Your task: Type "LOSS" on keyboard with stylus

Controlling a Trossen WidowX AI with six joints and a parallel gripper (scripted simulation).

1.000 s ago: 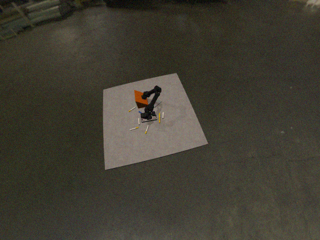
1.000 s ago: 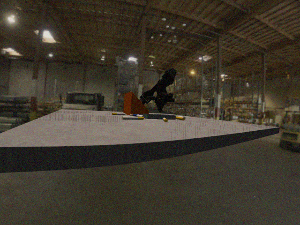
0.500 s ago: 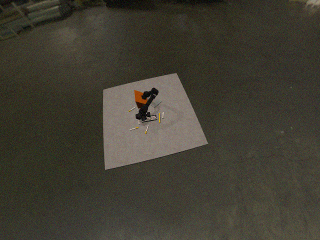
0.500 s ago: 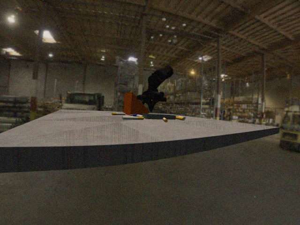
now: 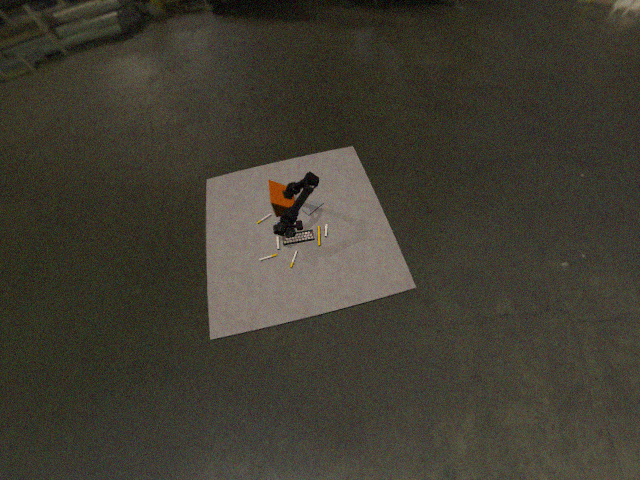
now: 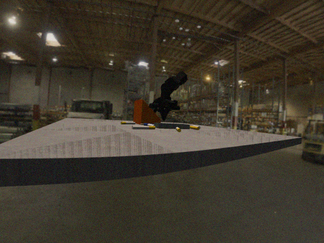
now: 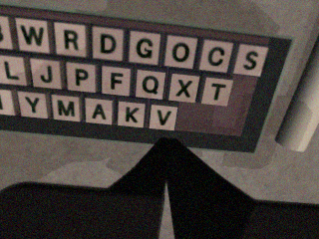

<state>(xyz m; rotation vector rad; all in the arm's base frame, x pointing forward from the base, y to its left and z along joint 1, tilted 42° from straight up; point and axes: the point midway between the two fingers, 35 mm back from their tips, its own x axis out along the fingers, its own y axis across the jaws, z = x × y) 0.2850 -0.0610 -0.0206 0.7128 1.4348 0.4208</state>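
Now: gripper tip 12 cm past the blue stylus, 6 cm to the left of it and 3 cm above it. The rest, counted from my gripper tip: grey stylus tip (15 cm behind, 8 cm to the right, 3 cm below).
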